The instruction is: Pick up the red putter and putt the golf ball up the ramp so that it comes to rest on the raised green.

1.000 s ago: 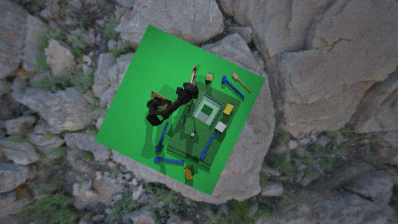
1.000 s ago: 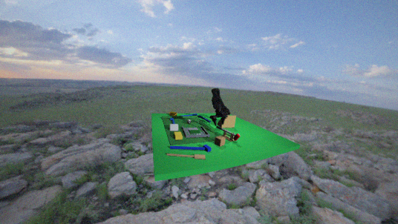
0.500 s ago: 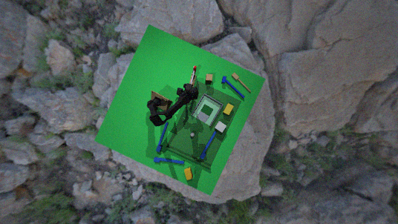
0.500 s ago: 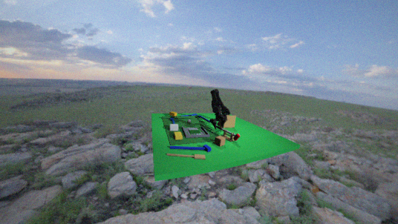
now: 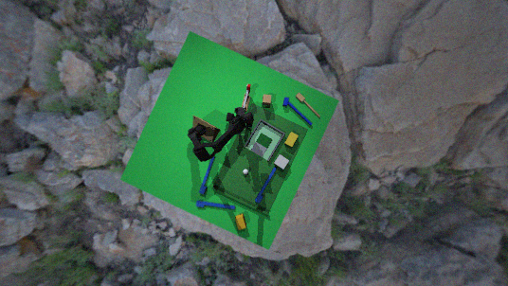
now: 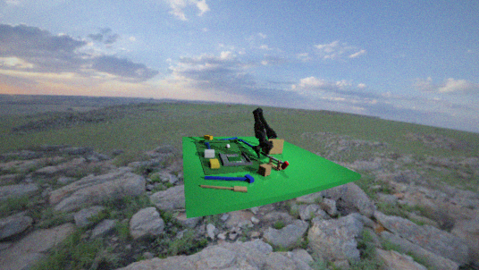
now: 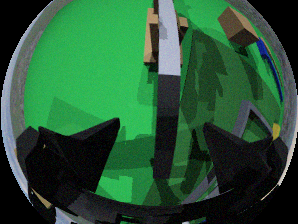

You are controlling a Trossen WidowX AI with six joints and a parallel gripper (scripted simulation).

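My gripper tip is now 40 mm past the red putter, 110 mm to the right of it and 20 mm below it. Also, from my gripper tip: wooden stand (40 mm behind, 120 mm to the left); then wooden block (80 mm ahead, 230 mm to the left); then dark green course (280 mm ahead, 180 mm to the right, 30 mm below).
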